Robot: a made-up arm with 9 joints. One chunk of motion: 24 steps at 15 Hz.
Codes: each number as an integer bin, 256 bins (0 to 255) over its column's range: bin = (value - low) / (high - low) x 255, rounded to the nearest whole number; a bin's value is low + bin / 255 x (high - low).
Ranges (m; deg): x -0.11..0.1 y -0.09..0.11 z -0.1..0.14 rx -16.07..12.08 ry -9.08..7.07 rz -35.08..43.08
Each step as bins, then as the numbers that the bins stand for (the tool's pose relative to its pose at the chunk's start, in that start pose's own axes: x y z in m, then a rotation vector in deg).
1 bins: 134 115 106 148 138 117
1 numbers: 0.0004 0.0002 -0.0002 0.27 -0.34 0.78
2 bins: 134 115 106 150 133 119
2 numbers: 0.0004 0.0002 -0.0002 0.49 -0.66 1.39
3 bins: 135 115 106 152 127 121
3 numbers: 0.0012 0.0002 -0.0002 0.71 -1.04 2.01
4 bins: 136 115 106 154 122 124
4 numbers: 0.0020 0.0002 -0.0002 0.93 -1.35 2.93
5 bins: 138 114 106 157 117 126
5 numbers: 0.0036 -0.0006 -0.0002 1.26 -1.67 3.54
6 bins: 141 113 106 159 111 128
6 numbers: 0.0061 -0.0014 -0.0002 1.48 -2.05 4.15
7 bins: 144 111 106 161 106 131
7 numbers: 0.0086 -0.0029 -0.0002 1.70 -2.37 5.07
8 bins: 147 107 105 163 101 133
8 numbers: 0.0111 -0.0061 -0.0012 1.92 -2.68 5.69
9 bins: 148 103 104 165 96 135
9 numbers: 0.0119 -0.0092 -0.0021 2.14 -3.00 6.30
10 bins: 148 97 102 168 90 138
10 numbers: 0.0119 -0.0139 -0.0040 2.48 -3.38 7.22
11 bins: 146 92 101 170 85 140
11 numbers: 0.0102 -0.0178 -0.0049 2.70 -3.70 7.83
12 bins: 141 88 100 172 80 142
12 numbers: 0.0061 -0.0210 -0.0059 2.92 -4.01 8.44
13 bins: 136 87 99 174 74 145
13 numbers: 0.0020 -0.0218 -0.0068 3.14 -4.39 9.36
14 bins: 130 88 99 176 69 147
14 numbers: -0.0029 -0.0210 -0.0068 3.36 -4.71 9.98
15 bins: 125 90 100 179 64 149
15 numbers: -0.0071 -0.0194 -0.0059 3.69 -5.03 10.59
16 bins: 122 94 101 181 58 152
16 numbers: -0.0095 -0.0163 -0.0049 3.91 -5.41 11.51
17 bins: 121 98 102 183 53 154
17 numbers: -0.0104 -0.0131 -0.0040 4.13 -5.72 12.12
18 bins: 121 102 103 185 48 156
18 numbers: -0.0104 -0.0100 -0.0031 4.35 -6.04 12.74
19 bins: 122 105 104 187 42 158
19 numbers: -0.0095 -0.0076 -0.0021 4.57 -6.42 13.35
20 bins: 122 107 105 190 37 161
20 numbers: -0.0095 -0.0061 -0.0012 4.90 -6.74 14.27
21 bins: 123 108 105 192 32 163
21 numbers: -0.0087 -0.0053 -0.0012 5.13 -7.05 14.88
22 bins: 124 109 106 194 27 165
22 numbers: -0.0079 -0.0045 -0.0002 5.35 -7.37 15.49
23 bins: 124 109 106 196 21 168
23 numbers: -0.0079 -0.0045 -0.0002 5.57 -7.75 16.41
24 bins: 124 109 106 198 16 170
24 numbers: -0.0079 -0.0045 -0.0002 5.79 -8.07 17.03
